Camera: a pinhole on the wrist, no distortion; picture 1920 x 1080 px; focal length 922.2 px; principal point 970.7 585.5 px. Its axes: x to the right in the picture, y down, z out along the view. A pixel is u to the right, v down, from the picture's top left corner.
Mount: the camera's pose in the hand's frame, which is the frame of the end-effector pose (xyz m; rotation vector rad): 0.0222 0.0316 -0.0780 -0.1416 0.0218 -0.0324
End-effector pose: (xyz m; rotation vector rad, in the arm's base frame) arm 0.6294 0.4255 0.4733 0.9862 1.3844 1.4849
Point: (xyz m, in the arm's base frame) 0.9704 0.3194 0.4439
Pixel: 334.9 206.4
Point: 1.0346 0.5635 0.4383
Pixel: 916.9 263.4
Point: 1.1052 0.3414 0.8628
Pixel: 515.5 976.2
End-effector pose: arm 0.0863 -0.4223 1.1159 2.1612 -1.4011 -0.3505
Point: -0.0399 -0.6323 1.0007
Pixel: 1264.6 667.0
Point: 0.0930 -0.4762 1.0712
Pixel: 1163.3 113.9
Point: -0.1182 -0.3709 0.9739
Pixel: 396.5 528.9
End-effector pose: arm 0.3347 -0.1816 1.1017 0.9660 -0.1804 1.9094
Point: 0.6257 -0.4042 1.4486
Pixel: 949.0 362.0
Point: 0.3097 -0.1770 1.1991
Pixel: 1333.2 549.6
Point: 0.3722 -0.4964 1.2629
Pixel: 607.8 809.8
